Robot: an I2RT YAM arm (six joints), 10 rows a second.
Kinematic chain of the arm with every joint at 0, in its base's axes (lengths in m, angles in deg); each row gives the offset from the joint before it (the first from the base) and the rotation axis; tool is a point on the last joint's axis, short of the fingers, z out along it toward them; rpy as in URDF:
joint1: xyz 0 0 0.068 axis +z
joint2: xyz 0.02 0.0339 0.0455 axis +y
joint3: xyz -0.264 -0.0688 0 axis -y
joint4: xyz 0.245 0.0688 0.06 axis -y
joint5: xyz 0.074 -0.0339 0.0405 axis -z
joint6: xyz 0.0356 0 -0.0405 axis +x
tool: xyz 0 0 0 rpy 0 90 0
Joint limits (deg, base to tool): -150..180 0..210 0..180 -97..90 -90..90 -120..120
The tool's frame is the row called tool.
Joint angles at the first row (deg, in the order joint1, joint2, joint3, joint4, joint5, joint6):
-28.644 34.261 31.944 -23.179 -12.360 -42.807
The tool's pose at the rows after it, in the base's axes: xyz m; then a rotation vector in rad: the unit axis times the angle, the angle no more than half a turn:
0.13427, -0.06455, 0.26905, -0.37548, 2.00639, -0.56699
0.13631, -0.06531, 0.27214, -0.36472, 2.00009, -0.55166
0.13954, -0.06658, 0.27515, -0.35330, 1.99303, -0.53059
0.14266, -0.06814, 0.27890, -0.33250, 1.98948, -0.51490
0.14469, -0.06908, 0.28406, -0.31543, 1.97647, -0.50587
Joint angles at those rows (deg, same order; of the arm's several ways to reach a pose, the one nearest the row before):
-28.644 34.764 32.643 -22.829 -12.513 -41.845
-28.641 35.507 33.342 -22.522 -13.013 -40.948
-28.642 36.622 34.086 -21.911 -13.735 -39.877
-28.644 37.757 35.026 -21.475 -13.956 -38.567
-28.643 38.435 36.010 -20.995 -14.195 -37.429

